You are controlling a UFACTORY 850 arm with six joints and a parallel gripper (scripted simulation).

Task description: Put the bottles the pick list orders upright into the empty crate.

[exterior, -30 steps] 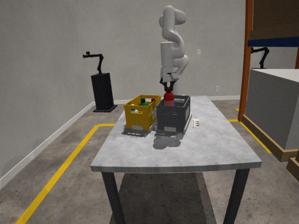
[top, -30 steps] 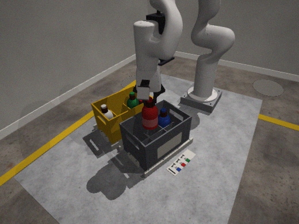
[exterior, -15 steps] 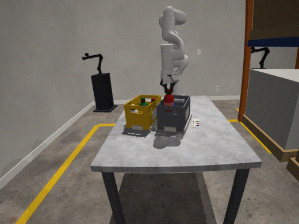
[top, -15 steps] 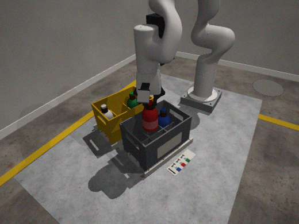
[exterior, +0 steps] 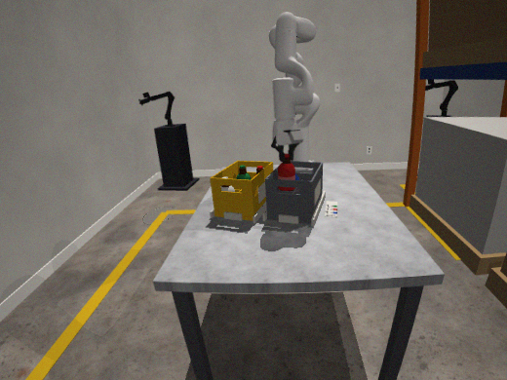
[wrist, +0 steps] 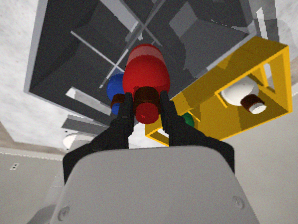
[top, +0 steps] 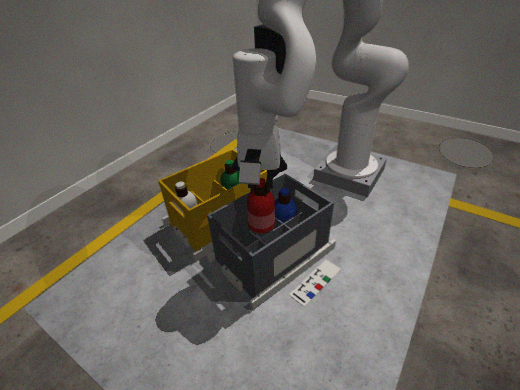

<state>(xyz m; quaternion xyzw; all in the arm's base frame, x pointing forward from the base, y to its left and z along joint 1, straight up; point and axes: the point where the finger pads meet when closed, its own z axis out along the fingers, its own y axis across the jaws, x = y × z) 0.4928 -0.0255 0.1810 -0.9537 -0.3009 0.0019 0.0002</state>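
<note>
The red bottle lies 7 cm below my hand. From my hand the other things lie so: grey crate 1 cm ahead, 4 cm to the left, 15 cm below; blue-label bottle 9 cm behind, 1 cm to the left, 15 cm below; yellow crate 1 cm behind, 19 cm to the right, 15 cm below.
</note>
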